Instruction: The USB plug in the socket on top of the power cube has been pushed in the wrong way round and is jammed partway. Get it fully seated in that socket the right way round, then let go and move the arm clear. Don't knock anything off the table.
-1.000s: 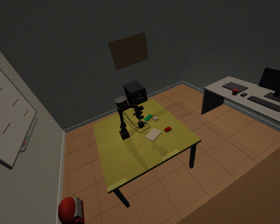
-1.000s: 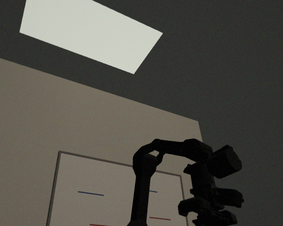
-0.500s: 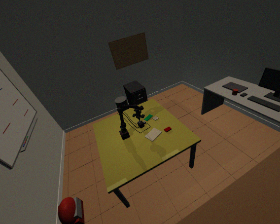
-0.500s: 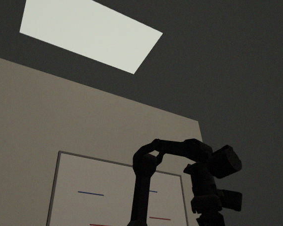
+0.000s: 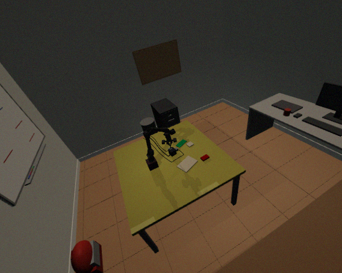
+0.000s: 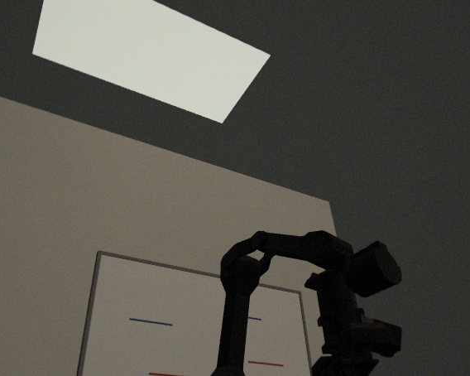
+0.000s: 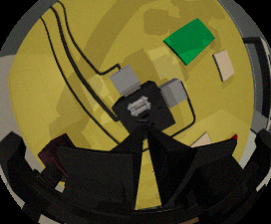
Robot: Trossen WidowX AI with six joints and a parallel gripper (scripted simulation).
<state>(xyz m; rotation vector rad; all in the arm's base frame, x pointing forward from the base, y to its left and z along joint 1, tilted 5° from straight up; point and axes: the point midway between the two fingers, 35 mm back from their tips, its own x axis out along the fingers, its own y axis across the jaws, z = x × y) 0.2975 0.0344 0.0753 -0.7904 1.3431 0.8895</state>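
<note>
My gripper tip is now 1 cm to the right of the pale grey socket and 7 cm above it. Also, from my gripper tip: red block (27 cm ahead, 34 cm to the right, 12 cm below); green card (20 cm ahead, 9 cm to the left, 13 cm below).
</note>
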